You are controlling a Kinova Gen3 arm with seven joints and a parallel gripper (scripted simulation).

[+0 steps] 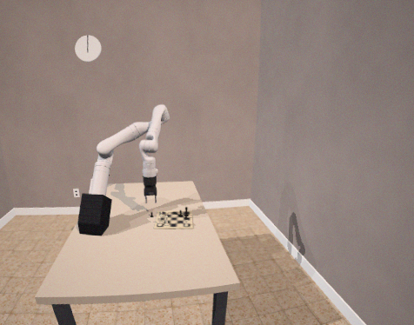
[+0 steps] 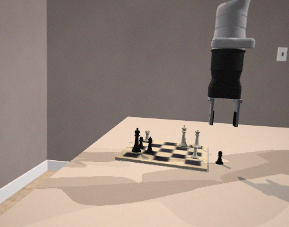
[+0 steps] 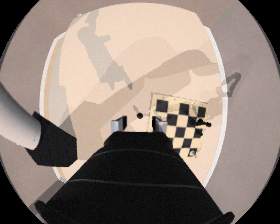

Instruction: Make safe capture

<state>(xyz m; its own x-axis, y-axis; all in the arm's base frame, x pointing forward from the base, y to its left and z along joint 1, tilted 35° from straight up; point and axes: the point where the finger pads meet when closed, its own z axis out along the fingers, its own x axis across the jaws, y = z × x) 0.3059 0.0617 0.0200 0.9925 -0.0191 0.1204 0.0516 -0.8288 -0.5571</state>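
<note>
Right now the white king is 90 mm ahead of my hand, 120 mm to the right of it and 80 mm below it. The rest, counted from my hand: white queen: 50 mm ahead, 120 mm to the right, 80 mm below; white pawn: 60 mm ahead, 10 mm to the right, 90 mm below; chessboard: 140 mm ahead, 50 mm to the right, 110 mm below.
</note>
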